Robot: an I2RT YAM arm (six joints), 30 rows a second.
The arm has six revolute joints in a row. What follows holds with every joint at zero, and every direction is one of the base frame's. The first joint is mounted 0.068 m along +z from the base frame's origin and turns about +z. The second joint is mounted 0.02 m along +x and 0.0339 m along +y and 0.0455 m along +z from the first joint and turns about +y. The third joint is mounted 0.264 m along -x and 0.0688 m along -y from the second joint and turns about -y. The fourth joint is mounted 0.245 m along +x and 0.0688 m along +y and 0.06 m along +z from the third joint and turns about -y. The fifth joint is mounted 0.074 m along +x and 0.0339 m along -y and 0.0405 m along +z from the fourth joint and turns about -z. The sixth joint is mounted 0.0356 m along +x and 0.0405 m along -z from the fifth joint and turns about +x. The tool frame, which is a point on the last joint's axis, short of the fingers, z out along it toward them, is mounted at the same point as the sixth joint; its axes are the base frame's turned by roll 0, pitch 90 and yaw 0 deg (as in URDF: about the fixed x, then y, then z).
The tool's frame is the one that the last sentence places.
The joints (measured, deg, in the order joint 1, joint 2, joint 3, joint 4, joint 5, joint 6), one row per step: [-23.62, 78.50, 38.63, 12.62, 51.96, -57.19]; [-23.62, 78.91, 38.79, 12.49, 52.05, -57.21]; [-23.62, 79.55, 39.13, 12.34, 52.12, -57.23]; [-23.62, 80.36, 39.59, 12.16, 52.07, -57.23]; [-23.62, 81.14, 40.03, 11.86, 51.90, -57.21]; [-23.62, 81.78, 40.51, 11.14, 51.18, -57.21]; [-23.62, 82.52, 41.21, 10.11, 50.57, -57.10]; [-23.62, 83.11, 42.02, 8.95, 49.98, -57.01]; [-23.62, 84.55, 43.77, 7.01, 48.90, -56.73]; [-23.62, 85.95, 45.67, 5.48, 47.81, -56.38]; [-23.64, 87.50, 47.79, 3.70, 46.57, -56.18]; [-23.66, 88.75, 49.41, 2.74, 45.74, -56.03]
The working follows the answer.
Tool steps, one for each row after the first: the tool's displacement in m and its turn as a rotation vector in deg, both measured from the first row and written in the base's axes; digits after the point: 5 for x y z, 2 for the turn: [0.00093, -0.00045, -0.00116, 0.11, 0.38, -0.07]; [0.00269, -0.00124, -0.00244, 0.26, 0.83, -0.13]; [0.00506, -0.00226, -0.00396, 0.49, 1.30, -0.09]; [0.00730, -0.00317, -0.00569, 0.82, 1.84, 0.06]; [0.00939, -0.00378, -0.00733, 1.49, 2.51, 0.69]; [0.01190, -0.00461, -0.00872, 2.22, 3.26, 1.19]; [0.01433, -0.00542, -0.00902, 2.89, 3.92, 1.66]; [0.02013, -0.00748, -0.00969, 4.13, 4.92, 2.49]; [0.02659, -0.00982, -0.00893, 5.15, 5.31, 3.29]; [0.03362, -0.01244, -0.00829, 6.31, 5.96, 4.23]; [0.03935, -0.01468, -0.00767, 7.01, 6.18, 4.84]
Tool pose at each row, in the base's axes (x y z in m, rotation vector in deg; rounded; the steps above come from the unrounded poses): [0.24454, -0.13754, 0.21727, -0.55, 134.52, -98.82]; [0.24547, -0.13798, 0.21610, -0.78, 134.91, -98.87]; [0.24722, -0.13878, 0.21482, -1.07, 135.38, -98.90]; [0.24959, -0.13980, 0.21331, -1.50, 135.90, -98.78]; [0.25184, -0.14071, 0.21158, -2.09, 136.50, -98.53]; [0.25393, -0.14132, 0.20993, -3.30, 137.28, -97.69]; [0.25644, -0.14215, 0.20854, -4.43, 138.22, -96.86]; [0.25887, -0.14296, 0.20824, -5.46, 139.03, -96.07]; [0.26467, -0.14502, 0.20757, -7.11, 140.40, -94.54]; [0.27113, -0.14735, 0.20834, -8.22, 141.14, -93.05]; [0.27815, -0.14998, 0.20898, -9.70, 142.10, -91.40]; [0.28389, -0.15222, 0.20960, -10.48, 142.52, -90.32]

